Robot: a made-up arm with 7 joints.
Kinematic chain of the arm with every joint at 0, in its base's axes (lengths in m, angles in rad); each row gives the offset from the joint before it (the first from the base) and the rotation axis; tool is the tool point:
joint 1: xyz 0 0 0 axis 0 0.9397 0.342
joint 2: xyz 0 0 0 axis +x
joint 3: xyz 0 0 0 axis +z
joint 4: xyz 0.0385 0 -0.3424 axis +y
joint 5: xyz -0.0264 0 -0.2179 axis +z
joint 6: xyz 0 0 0 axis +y
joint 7: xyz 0 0 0 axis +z
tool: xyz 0 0 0
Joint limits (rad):
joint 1: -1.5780..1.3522
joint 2: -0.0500..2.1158
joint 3: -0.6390..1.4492
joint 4: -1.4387..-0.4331
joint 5: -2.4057..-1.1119
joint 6: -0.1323..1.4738
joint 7: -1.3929..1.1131
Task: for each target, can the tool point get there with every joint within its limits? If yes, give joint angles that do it. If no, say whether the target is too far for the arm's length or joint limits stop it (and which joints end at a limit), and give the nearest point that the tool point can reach.
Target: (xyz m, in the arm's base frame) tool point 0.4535 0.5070 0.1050
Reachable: no: too far | nearest point 0.3699 0.4135 0.0856 | short by 0.127 m
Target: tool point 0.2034 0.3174 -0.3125
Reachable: yes | joints -0.1572 0.3331 0.9627 -1.3009 -1.5039 0.2279 -1.1960
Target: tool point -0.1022 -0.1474 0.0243
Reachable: no: joint limits stop it (at a limit: joint 1, joint 2, joint 3, joint 4) | nearest point -0.2569 -0.1846 -0.3475 | short by 0.404 m
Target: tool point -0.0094 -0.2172 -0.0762
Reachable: no: joint limits stop it (at a limit: joint 1, joint 2, joint 3, joint 4) | nearest point -0.2569 -0.1846 -0.3475 | short by 0.369 m
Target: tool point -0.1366 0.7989 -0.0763
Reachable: no: too far | nearest point -0.0942 0.5509 -0.0526 | short by 0.253 m
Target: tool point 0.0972 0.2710 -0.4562
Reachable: yes | joints 0.1457 0.6687 -0.3566 -0.8413 -1.7729 0.6646 0.4971
